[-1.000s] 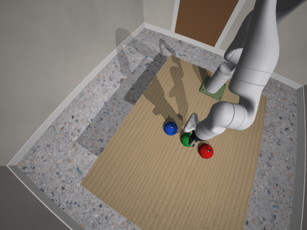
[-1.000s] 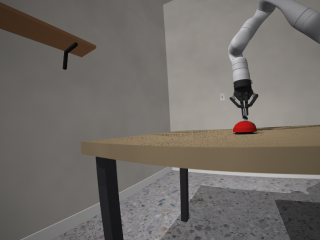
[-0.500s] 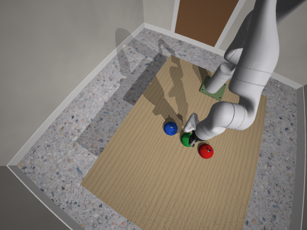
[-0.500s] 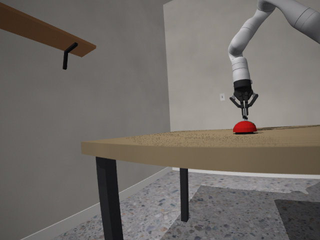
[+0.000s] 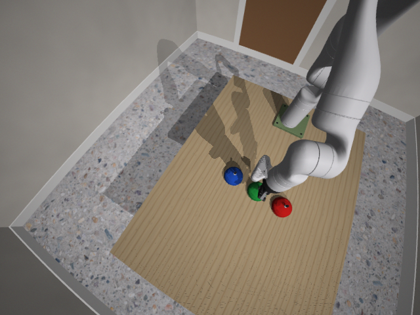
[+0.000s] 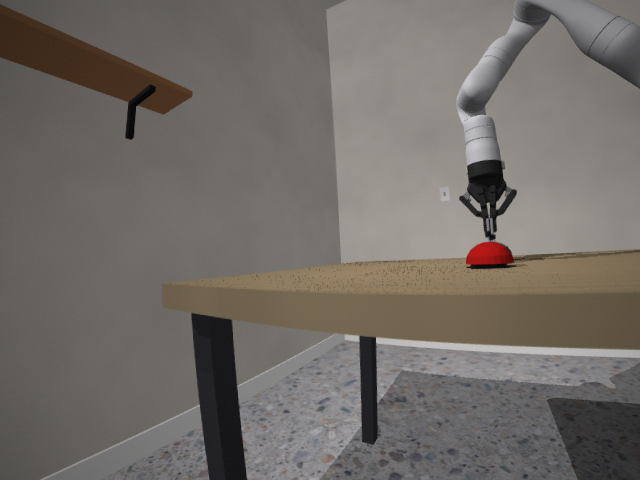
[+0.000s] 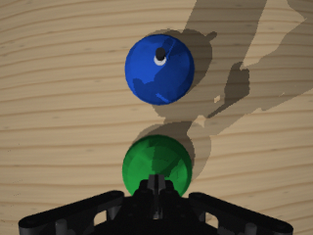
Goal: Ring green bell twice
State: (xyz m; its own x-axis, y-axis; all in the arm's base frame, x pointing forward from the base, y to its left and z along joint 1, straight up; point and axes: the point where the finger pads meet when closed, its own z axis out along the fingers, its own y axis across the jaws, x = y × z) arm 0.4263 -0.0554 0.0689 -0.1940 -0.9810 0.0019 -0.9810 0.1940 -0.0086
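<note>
My gripper is now 4 cm above the green bell. The rest, counted from my hand: red bell 2 cm ahead, 12 cm to the left, 4 cm below; blue bell 2 cm behind, 12 cm to the right, 4 cm below.
</note>
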